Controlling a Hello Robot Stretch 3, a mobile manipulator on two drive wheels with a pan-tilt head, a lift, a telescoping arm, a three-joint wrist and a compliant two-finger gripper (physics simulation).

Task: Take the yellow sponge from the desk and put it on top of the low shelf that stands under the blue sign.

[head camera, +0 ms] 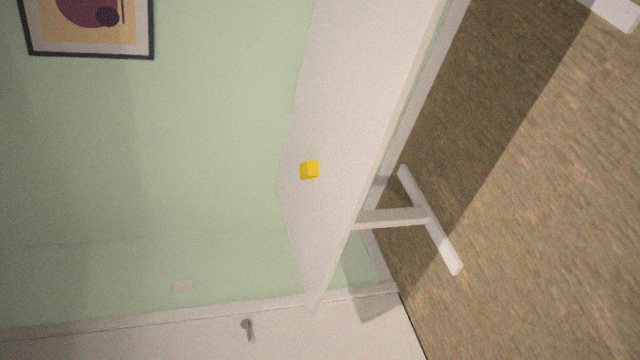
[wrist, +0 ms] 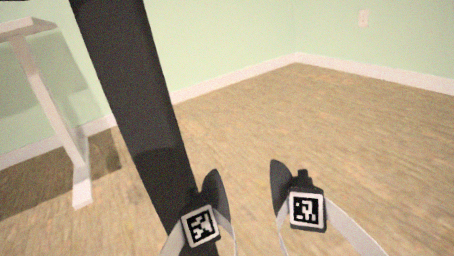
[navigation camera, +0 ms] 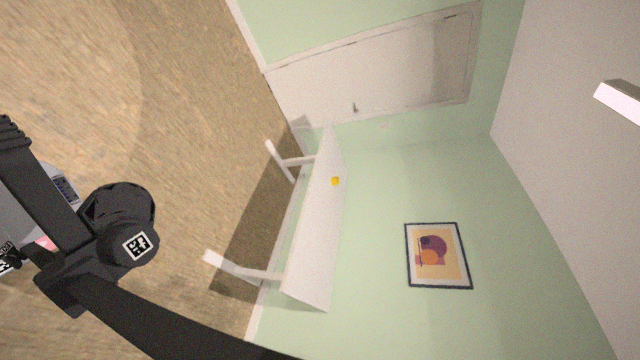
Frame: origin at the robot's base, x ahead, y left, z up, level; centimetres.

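Seen in the pictures: gripper, between the fingertips: (wrist: 246, 183) (navigation camera: 2, 275).
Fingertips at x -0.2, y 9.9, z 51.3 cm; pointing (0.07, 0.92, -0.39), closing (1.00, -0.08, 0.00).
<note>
Offsets run from my fingertips to a thing's top centre. "spot": to the spot under its first point. Level surfaces: height alone.
The yellow sponge @(dy +57.2, dx -156.9, dz +25.2 cm) (head camera: 309, 170) (navigation camera: 335, 180) stands on the white desk @(dz +20.7 cm) (head camera: 350, 95) (navigation camera: 315, 225), nearer the end by the door and close to the wall side. My gripper (wrist: 246, 183) is open and empty in the wrist view, with bare floor showing between its fingers, well away from the sponge. Part of a white desk leg @(spot: dy +90.2, dx -75.8, dz -18.6 cm) (wrist: 52, 115) shows at the left of the wrist view. The low shelf and the blue sign do not show in these views.
A white door (head camera: 200, 340) (navigation camera: 380, 75) is beyond the desk's far end. A framed picture (head camera: 141, 50) (navigation camera: 440, 255) hangs on the green wall above the desk. T-shaped desk feet (head camera: 442, 245) (navigation camera: 280, 161) stick out over the wooden floor. My dark arm (navigation camera: 165, 320) (wrist: 135, 100) crosses two views.
</note>
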